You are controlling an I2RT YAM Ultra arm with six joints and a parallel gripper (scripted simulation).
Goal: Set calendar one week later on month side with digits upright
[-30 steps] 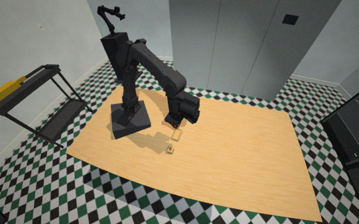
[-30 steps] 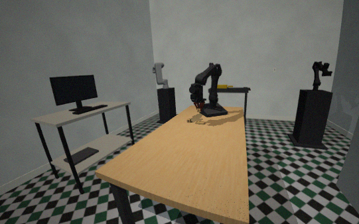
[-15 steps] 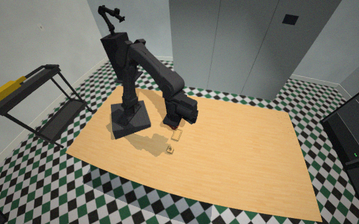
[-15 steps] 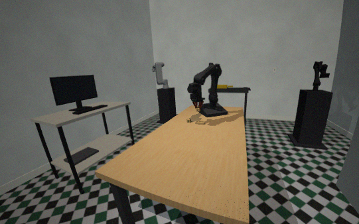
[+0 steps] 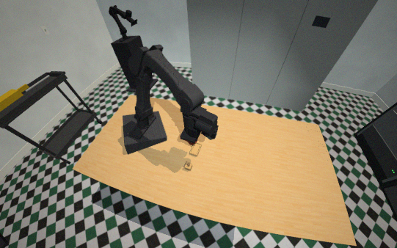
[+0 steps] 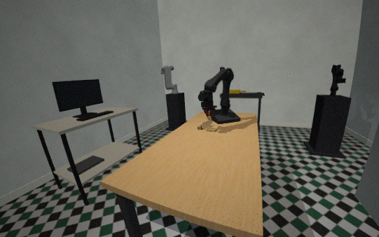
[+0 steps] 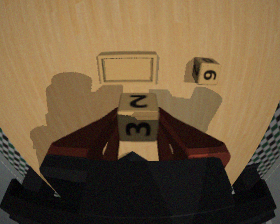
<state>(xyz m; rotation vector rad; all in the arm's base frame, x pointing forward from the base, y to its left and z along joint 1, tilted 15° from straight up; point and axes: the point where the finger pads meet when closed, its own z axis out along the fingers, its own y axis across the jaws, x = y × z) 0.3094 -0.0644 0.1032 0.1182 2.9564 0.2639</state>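
Right now my hand is 1 cm short of the wooden tray, 1 cm to the right of it and 10 cm above it. Round my hand: wooden cube: 9 cm to the right, 9 cm below.
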